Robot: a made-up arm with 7 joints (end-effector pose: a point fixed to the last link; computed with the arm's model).
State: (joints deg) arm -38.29 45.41 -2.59 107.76 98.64 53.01 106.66
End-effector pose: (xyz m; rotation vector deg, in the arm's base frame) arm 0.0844 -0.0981 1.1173 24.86 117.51 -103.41
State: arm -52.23 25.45 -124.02 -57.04 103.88 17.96 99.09
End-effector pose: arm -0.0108 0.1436 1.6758 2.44 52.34 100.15
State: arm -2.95 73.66 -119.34 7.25 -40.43 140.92 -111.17
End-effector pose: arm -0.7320 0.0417 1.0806 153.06 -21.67 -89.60
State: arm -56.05 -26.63 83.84 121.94 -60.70 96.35 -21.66
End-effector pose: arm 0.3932 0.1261 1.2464 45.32 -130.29 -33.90
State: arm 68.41 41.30 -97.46 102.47 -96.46 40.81 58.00
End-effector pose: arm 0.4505 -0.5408 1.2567 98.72 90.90 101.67
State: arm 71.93 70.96 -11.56 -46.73 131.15 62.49 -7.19
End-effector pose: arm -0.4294 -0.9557 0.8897 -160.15 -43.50 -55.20
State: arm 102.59 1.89 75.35 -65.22 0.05 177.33 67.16
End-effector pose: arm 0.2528 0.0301 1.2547 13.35 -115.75 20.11
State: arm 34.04 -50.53 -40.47 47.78 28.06 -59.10 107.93
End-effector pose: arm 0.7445 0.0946 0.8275 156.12 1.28 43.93
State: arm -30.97 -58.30 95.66 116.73 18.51 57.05 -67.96
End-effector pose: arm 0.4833 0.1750 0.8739 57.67 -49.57 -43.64
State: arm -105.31 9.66 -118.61 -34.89 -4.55 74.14 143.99
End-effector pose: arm 0.2452 -0.0742 1.4949 -0.38 106.81 6.81
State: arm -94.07 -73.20 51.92 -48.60 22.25 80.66 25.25
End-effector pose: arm -0.4662 -0.6403 1.0158 -41.16 26.60 54.80
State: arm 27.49 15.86 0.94 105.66 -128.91 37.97 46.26
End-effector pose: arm 0.1853 0.3620 1.3266 14.23 145.93 19.67
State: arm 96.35 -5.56 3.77 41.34 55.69 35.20 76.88
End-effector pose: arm -0.0016 0.4719 1.4513 -22.27 11.29 -36.04
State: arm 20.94 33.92 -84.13 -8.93 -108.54 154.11 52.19
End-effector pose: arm -0.2500 0.0604 1.4343 17.58 113.64 -35.21
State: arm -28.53 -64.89 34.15 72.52 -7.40 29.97 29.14
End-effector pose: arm 0.8163 -0.2988 0.6158 -79.95 -22.67 -89.14
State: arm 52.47 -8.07 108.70 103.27 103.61 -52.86 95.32
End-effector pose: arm -0.3874 -0.2020 1.0303 -67.00 -83.21 111.44
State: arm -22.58 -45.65 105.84 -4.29 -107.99 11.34 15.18
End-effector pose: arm 0.4674 -0.5775 1.4912 -65.91 -89.33 -140.96
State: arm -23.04 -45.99 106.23 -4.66 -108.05 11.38 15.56
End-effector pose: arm 0.4662 -0.5871 1.4843 -66.59 -87.94 -141.78
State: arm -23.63 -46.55 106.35 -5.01 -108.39 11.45 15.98
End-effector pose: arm 0.4650 -0.5977 1.4764 68.07 86.55 142.15
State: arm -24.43 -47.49 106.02 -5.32 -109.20 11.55 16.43
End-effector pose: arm 0.4643 -0.6099 1.4670 70.43 84.65 140.76
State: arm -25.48 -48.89 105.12 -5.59 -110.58 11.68 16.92
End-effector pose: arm 0.4642 -0.6239 1.4558 74.12 82.57 137.89
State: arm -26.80 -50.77 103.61 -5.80 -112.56 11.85 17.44
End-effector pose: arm 0.4646 -0.6394 1.4427 79.08 80.35 133.36
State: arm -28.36 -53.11 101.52 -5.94 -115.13 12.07 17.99
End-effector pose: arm 0.4663 -0.6557 1.4278 85.04 78.09 127.16
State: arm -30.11 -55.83 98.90 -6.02 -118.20 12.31 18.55
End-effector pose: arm 0.4699 -0.6720 1.4110 91.65 75.86 119.42
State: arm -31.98 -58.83 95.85 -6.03 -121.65 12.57 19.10
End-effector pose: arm 0.4763 -0.6874 1.3923 98.49 73.80 110.39
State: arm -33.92 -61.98 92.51 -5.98 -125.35 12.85 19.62
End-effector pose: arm 0.4858 -0.7016 1.3716 105.13 71.99 100.41
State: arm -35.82 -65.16 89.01 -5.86 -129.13 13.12 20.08
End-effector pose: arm 0.4990 -0.7141 1.3485 111.29 70.58 89.94
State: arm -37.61 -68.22 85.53 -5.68 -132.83 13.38 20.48
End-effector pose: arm 0.5151 -0.7248 1.3234 116.68 69.59 79.49
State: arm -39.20 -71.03 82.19 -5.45 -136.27 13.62 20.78
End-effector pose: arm 0.5333 -0.7333 1.2974 121.17 69.07 69.55
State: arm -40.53 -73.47 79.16 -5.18 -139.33 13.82 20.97
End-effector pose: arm 0.5519 -0.7395 1.2718 124.73 68.97 60.56
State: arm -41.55 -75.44 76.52 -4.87 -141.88 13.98 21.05
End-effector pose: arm 0.5698 -0.7428 1.2490 127.35 69.25 52.90
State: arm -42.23 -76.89 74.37 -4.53 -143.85 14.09 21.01
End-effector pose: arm 0.5861 -0.7432 1.2307 129.15 69.83 46.82
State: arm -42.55 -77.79 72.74 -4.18 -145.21 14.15 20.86
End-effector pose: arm 0.6002 -0.7403 1.2185 130.20 70.63 42.43
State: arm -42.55 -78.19 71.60 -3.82 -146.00 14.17 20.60
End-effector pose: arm 0.6119 -0.7345 1.2128 130.67 71.60 39.63
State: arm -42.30 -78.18 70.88 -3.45 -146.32 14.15 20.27
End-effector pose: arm 0.6215 -0.7264 1.2129 130.70 72.66 38.17
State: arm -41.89 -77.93 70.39 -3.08 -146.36 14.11 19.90
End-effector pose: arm 0.6298 -0.7168 1.2164 130.48 73.79 37.47
